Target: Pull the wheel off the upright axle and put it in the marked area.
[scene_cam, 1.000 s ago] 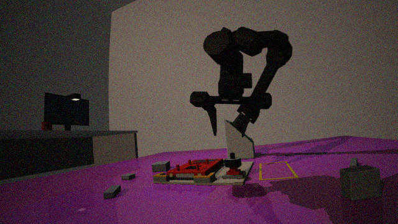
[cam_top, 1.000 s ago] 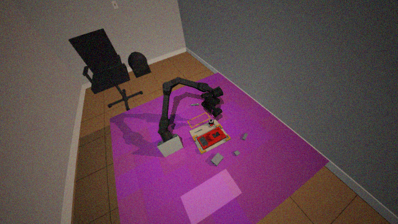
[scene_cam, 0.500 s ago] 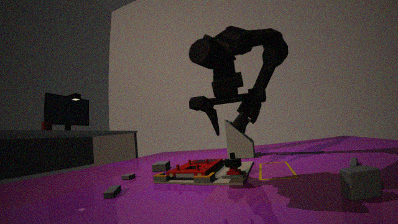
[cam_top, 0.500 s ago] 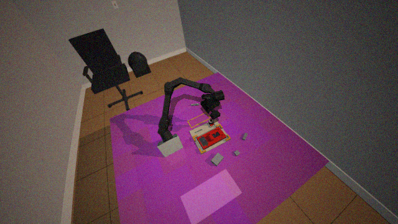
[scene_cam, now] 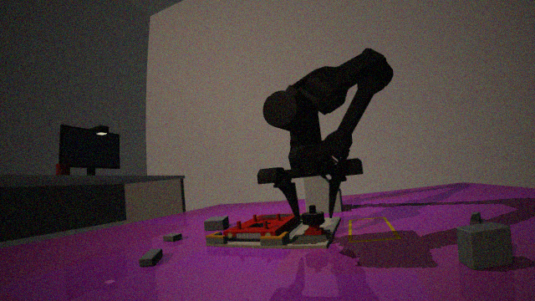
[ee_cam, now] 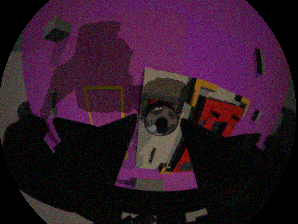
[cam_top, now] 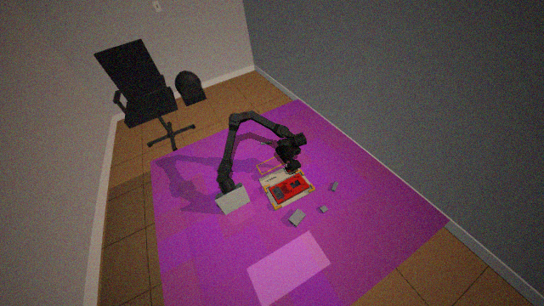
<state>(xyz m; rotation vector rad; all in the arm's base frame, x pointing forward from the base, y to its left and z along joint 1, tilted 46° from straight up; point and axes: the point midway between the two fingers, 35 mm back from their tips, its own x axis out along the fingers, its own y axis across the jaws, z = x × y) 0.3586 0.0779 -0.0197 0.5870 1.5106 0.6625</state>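
My gripper tip is now right at the dark wheel.
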